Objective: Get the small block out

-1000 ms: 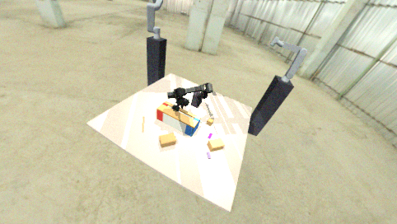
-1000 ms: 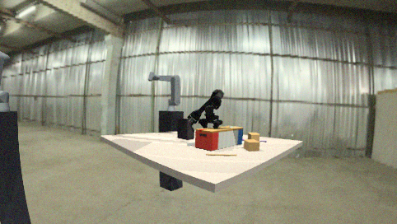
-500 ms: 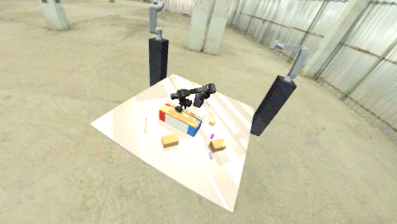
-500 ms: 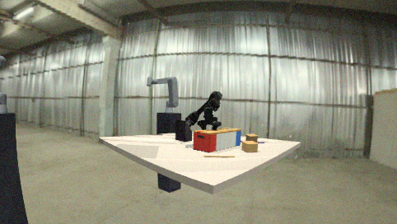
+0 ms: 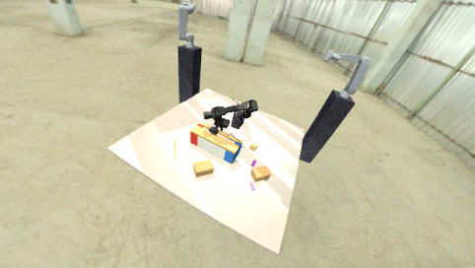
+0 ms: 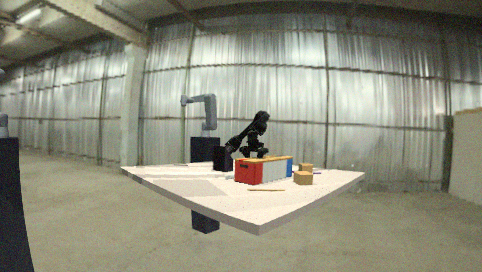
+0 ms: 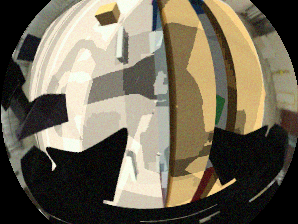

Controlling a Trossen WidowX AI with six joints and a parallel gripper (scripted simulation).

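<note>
My gripper tip is 4 cm short of the clear-fronted box, 3 cm above it and 1 cm to the right of it. The rest, counted from my gripper tip: thin stick (26 cm to the right, 24 cm ahead, 8 cm below); green block (6 cm ahead, 2 cm to the left).
</note>
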